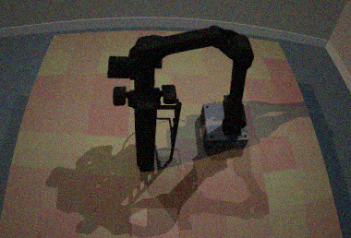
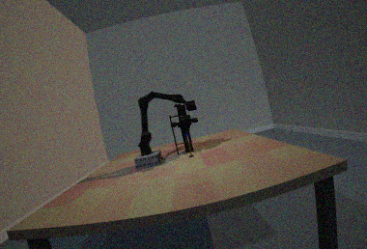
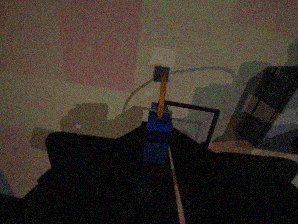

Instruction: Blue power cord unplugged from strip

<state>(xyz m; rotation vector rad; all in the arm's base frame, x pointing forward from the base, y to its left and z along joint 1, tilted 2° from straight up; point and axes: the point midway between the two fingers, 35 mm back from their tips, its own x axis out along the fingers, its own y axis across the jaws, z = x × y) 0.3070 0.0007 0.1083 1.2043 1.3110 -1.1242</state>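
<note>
Now: the blue plug 30 mm to the left of my gripper tip and 10 mm behind it. Also, from my gripper tip: black upright block 130 mm to the left, 30 mm above, 10 mm behind.
</note>
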